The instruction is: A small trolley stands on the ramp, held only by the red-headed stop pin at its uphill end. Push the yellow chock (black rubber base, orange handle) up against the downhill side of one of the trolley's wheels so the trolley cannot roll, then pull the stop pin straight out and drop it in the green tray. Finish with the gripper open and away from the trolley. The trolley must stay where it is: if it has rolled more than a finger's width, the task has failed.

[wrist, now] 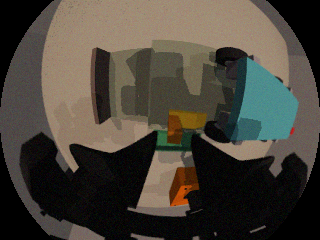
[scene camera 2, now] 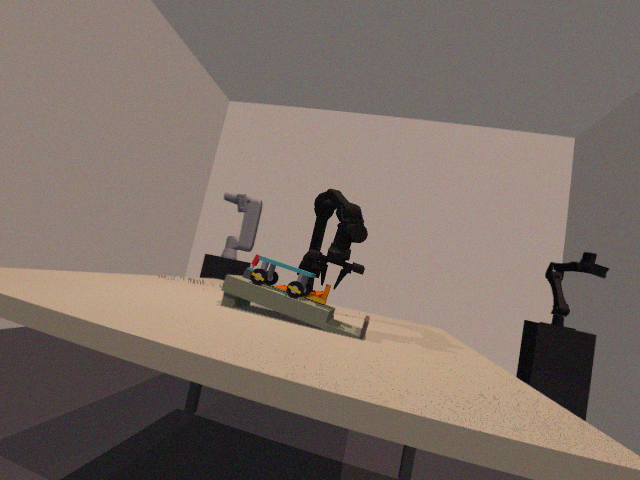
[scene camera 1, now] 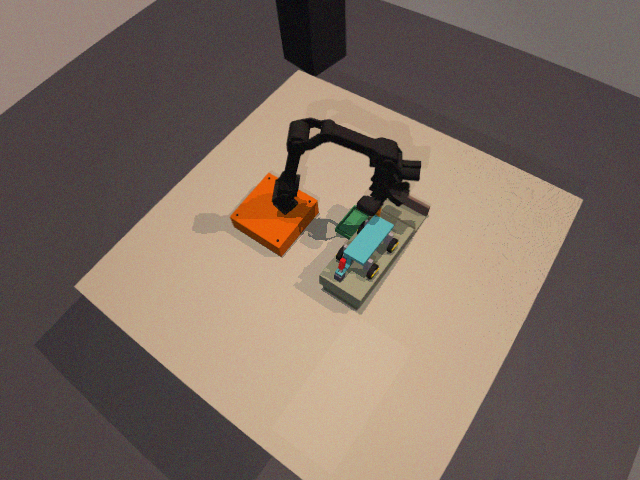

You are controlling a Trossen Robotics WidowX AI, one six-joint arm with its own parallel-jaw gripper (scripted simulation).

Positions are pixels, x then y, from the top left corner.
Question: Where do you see a trolley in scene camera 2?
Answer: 258,276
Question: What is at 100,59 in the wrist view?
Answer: A dark stop bar.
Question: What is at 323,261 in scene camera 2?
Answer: My gripper.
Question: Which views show the trolley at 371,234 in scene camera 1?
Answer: The wrist view, scene camera 2 and scene camera 1: all of them.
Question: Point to a trolley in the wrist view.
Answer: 263,108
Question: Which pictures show my gripper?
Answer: The wrist view, scene camera 2 and scene camera 1: all of them.
